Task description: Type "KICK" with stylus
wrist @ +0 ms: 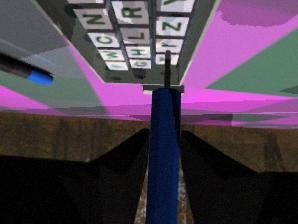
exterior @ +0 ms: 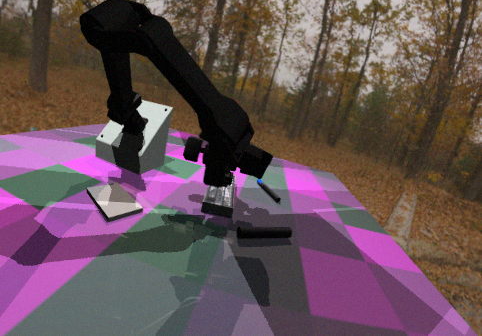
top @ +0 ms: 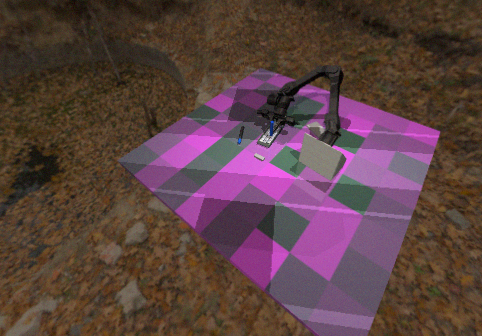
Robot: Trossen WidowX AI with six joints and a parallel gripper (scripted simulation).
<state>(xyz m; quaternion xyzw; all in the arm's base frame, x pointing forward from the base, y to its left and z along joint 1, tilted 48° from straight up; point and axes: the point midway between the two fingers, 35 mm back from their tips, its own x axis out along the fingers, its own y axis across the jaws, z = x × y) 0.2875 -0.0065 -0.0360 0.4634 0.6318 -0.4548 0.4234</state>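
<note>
My gripper tip is 1 cm above the blue stylus. Also, from my gripper tip: grey block (14 cm to the left, 7 cm below, 4 cm behind); then flat tile (26 cm to the right, 14 cm behind, 7 cm below); then blue pen (14 cm ahead, 10 cm to the left, 7 cm below).
</note>
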